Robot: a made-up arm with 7 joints. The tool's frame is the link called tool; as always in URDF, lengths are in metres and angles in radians. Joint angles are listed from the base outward. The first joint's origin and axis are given. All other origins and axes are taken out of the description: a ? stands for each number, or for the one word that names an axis. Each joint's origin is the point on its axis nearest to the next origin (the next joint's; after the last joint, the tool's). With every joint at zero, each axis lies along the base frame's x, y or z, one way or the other. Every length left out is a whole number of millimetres.
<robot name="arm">
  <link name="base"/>
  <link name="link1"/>
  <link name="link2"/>
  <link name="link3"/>
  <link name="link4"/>
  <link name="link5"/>
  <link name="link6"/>
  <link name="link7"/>
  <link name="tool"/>
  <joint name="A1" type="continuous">
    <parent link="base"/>
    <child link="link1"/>
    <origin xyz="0.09 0 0.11" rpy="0 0 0"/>
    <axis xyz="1 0 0"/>
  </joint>
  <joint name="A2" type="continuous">
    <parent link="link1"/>
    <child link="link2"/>
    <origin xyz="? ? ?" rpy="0 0 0"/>
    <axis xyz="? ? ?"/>
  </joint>
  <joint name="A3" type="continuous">
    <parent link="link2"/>
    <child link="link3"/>
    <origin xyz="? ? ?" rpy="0 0 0"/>
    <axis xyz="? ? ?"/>
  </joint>
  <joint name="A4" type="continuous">
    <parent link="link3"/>
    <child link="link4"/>
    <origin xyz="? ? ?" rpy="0 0 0"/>
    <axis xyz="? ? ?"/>
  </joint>
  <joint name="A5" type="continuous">
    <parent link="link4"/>
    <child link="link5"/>
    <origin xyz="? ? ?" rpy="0 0 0"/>
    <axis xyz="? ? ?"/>
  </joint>
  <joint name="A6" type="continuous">
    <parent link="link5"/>
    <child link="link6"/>
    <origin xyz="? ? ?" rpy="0 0 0"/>
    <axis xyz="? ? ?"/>
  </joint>
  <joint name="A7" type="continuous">
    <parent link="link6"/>
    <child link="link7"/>
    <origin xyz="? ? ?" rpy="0 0 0"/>
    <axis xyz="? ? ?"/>
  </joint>
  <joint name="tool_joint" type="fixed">
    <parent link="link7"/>
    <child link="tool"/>
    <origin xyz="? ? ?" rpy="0 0 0"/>
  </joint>
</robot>
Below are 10 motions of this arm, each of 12 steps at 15 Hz.
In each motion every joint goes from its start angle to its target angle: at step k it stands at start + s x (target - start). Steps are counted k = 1, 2, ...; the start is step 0. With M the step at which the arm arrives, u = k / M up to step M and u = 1 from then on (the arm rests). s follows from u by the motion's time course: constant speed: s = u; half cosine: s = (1 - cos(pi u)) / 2; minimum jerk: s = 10 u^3 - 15 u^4 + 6 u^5.
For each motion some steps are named. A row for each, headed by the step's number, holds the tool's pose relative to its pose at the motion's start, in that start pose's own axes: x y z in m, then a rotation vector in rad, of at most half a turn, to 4 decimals.
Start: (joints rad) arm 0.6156 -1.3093 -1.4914 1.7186 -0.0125 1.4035 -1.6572
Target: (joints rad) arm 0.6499 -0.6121 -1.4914 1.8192 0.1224 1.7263 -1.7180
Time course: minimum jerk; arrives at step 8
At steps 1, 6, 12:
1: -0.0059 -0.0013 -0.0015 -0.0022 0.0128 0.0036
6: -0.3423 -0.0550 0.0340 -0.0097 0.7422 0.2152
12: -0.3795 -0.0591 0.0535 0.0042 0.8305 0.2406

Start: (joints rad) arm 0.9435 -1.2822 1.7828 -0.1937 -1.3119 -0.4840 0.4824
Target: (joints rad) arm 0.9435 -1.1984 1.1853 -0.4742 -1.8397 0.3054 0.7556
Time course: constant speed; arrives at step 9
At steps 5, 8, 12:
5: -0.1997 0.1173 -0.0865 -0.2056 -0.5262 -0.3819
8: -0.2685 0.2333 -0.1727 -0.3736 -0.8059 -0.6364
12: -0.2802 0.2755 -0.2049 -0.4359 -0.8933 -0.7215

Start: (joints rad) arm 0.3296 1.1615 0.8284 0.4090 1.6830 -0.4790 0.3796
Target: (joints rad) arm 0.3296 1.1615 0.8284 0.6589 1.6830 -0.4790 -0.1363
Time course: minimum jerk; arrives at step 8
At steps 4, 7, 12:
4: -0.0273 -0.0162 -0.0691 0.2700 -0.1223 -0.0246
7: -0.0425 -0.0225 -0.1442 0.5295 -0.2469 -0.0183
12: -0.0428 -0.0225 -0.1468 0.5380 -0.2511 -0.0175

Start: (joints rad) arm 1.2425 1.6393 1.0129 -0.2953 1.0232 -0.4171 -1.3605
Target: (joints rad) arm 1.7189 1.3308 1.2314 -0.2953 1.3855 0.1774 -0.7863
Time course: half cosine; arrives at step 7
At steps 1, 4, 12:
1: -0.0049 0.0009 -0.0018 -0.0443 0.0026 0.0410
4: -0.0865 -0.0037 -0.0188 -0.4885 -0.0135 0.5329
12: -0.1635 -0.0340 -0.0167 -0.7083 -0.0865 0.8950

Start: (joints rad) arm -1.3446 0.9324 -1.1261 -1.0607 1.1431 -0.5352 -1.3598
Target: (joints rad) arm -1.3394 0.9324 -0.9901 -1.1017 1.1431 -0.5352 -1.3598
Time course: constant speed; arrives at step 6
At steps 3, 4, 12:
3: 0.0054 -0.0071 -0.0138 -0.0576 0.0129 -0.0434
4: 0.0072 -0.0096 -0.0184 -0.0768 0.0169 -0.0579
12: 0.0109 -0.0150 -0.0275 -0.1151 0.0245 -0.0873

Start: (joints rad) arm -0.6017 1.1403 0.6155 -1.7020 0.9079 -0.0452 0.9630
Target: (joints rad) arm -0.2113 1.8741 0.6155 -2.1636 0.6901 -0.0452 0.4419
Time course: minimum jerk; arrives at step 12
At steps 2, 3, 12:
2: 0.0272 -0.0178 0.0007 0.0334 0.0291 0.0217
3: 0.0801 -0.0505 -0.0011 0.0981 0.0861 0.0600
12: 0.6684 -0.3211 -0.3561 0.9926 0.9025 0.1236

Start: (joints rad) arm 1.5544 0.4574 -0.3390 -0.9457 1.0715 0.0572 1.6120
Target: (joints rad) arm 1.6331 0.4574 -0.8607 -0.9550 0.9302 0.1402 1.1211
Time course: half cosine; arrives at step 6
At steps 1, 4, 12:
1: 0.0049 -0.0163 -0.0144 0.0569 0.0127 -0.0131
4: 0.0245 -0.1413 -0.1870 0.6208 0.1293 -0.1867
12: 0.0179 -0.1662 -0.2551 0.8177 0.1637 -0.2696

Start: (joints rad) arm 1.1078 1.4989 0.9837 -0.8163 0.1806 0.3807 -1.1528
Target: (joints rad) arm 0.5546 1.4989 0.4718 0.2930 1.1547 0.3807 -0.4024
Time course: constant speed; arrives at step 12
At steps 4, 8, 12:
4: 0.0037 -0.0661 -0.1799 -0.7388 -0.5690 0.0353
8: 0.1318 -0.2042 -0.2665 -1.3928 -1.2401 -0.1151
12: 0.3009 -0.3461 -0.1659 -1.9001 -1.9839 -0.4740

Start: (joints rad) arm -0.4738 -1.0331 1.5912 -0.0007 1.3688 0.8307 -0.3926
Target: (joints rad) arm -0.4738 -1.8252 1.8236 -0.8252 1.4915 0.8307 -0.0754
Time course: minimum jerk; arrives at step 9
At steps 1, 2, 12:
1: 0.0019 0.0003 0.0013 -0.0028 0.0007 0.0007
2: 0.0124 0.0024 0.0083 -0.0193 0.0053 0.0054
12: 0.1152 0.1122 0.0687 -0.4116 0.0934 0.1343

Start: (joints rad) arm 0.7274 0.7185 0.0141 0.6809 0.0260 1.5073 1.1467
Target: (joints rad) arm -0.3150 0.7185 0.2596 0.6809 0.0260 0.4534 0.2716
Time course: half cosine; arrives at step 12
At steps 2, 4, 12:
2: 0.0048 -0.0057 -0.0077 0.0312 -0.0066 0.1019
4: 0.0250 -0.0118 -0.0270 0.0986 0.0153 0.3784
12: 0.0876 0.0900 -0.1269 0.0016 0.6533 1.2341

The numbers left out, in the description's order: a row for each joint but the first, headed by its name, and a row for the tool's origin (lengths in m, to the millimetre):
A2: xyz 0 -0.19 0.06, axis 0 1 0
A3: xyz 0.05 0 -0.15, axis 0 0 1
A4: xyz 0.2 -0.15 0, axis -1 0 0
A5: xyz 0 0.11 0.16, axis 0 0 -1
A6: xyz -0.2 0.32 0, axis 0 -1 0
A7: xyz -0.01 0 0.1, axis -1 0 0
tool: xyz 0 -0.09 0.12

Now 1 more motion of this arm.
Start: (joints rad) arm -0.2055 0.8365 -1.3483 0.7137 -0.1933 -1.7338 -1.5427
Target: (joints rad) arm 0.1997 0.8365 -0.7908 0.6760 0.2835 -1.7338 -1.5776
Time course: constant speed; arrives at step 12
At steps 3, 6, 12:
3: -0.0015 -0.0206 -0.0437 -0.0789 0.0003 0.0932
6: -0.0041 -0.0506 -0.0836 -0.1608 0.0209 0.1840
12: -0.0118 -0.1364 -0.1441 -0.3333 0.1192 0.3444

